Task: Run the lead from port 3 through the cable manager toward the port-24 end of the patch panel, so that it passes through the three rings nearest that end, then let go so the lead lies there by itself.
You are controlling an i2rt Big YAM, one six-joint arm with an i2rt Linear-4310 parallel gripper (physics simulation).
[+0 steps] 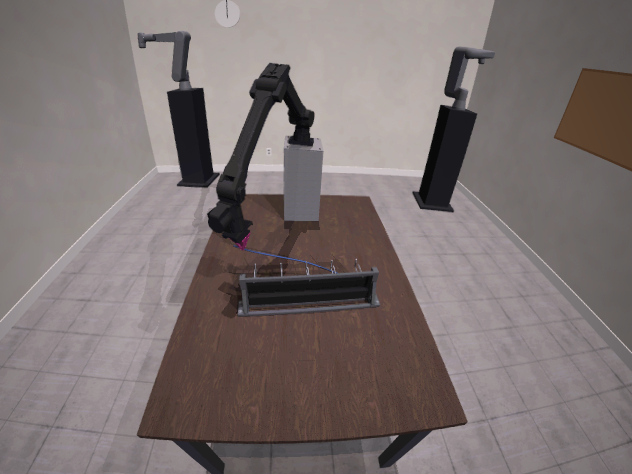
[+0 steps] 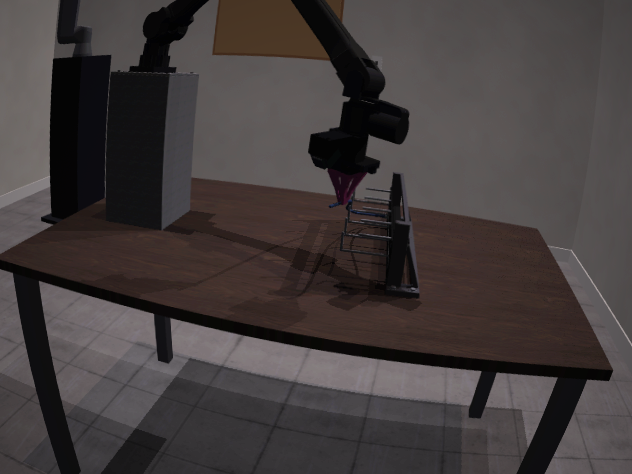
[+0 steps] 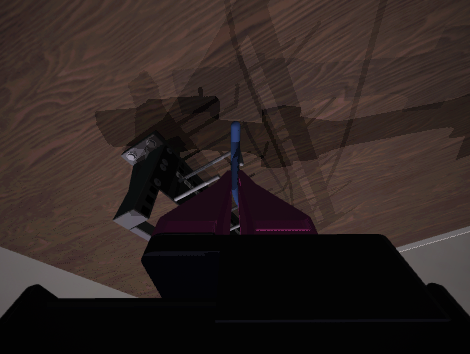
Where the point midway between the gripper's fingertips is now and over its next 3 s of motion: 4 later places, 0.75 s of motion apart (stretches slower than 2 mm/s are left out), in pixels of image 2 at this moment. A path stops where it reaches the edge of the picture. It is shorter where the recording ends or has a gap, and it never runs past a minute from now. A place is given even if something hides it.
My gripper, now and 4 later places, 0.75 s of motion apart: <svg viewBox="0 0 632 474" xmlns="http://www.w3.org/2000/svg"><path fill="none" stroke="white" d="M342 203L299 166L279 216L292 167L330 205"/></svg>
